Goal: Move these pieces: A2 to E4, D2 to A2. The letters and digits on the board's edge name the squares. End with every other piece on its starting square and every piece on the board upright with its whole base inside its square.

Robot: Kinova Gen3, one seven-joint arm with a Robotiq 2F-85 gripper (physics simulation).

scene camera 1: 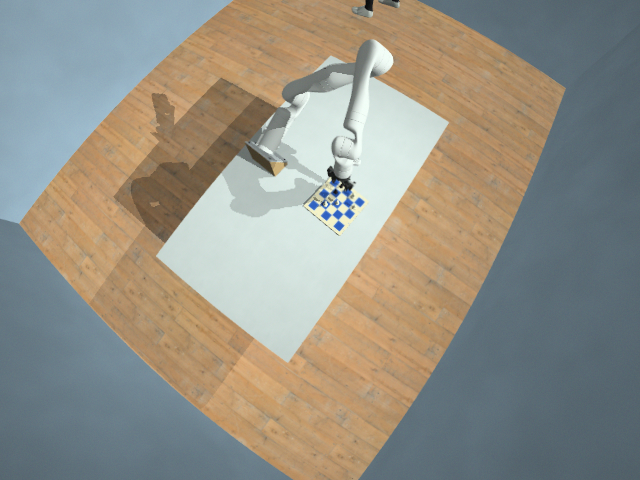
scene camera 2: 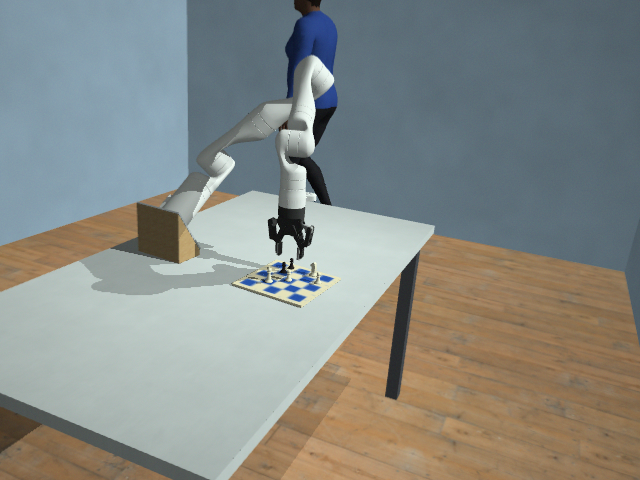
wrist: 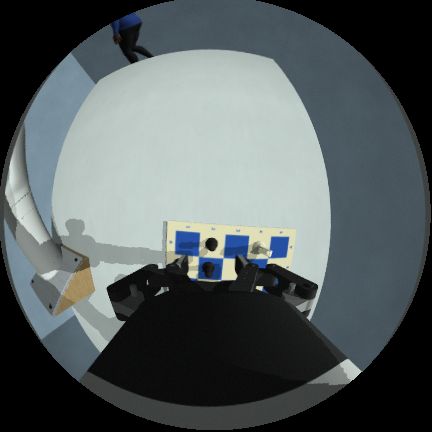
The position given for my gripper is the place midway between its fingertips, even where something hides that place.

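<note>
My gripper (scene camera 2: 289,257) (wrist: 211,262) is visible in scene camera 2 and the wrist view. The same views show a chessboard (scene camera 2: 302,289) (wrist: 182,237).
</note>
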